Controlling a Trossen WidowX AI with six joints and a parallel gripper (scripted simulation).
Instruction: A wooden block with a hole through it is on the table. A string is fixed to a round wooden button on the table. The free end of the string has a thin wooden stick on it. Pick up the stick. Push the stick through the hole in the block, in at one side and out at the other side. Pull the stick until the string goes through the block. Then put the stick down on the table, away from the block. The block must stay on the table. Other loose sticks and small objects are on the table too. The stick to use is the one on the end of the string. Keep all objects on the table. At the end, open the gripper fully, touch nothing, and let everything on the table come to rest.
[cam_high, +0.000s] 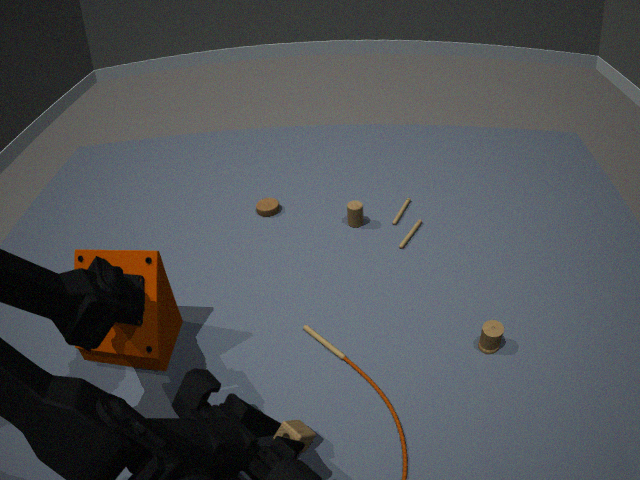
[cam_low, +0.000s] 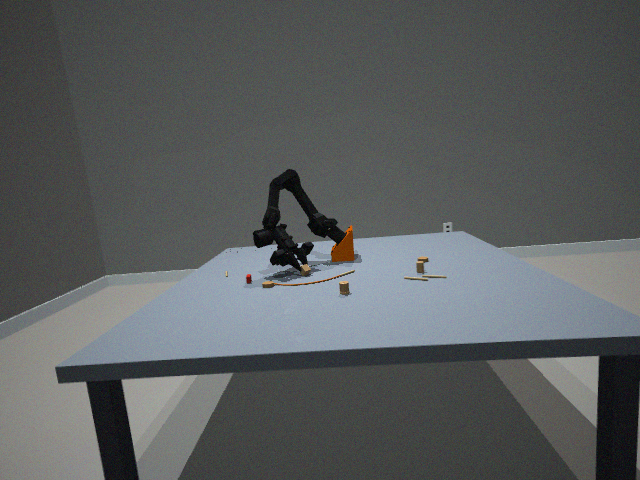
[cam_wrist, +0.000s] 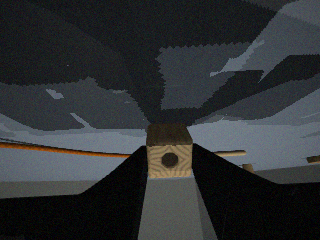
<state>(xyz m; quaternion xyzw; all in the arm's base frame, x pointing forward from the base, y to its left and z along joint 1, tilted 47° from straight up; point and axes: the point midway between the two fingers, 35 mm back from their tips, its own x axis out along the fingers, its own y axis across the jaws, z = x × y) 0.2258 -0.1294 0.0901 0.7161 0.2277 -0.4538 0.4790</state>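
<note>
The wooden block is right at my gripper tip. Round my gripper tip: thin wooden stick (15 cm to the left, 3 cm ahead, 2 cm below); then round wooden button (12 cm ahead, 11 cm to the right, 2 cm below); then red piece (20 cm to the right, 5 cm ahead, 1 cm below).
</note>
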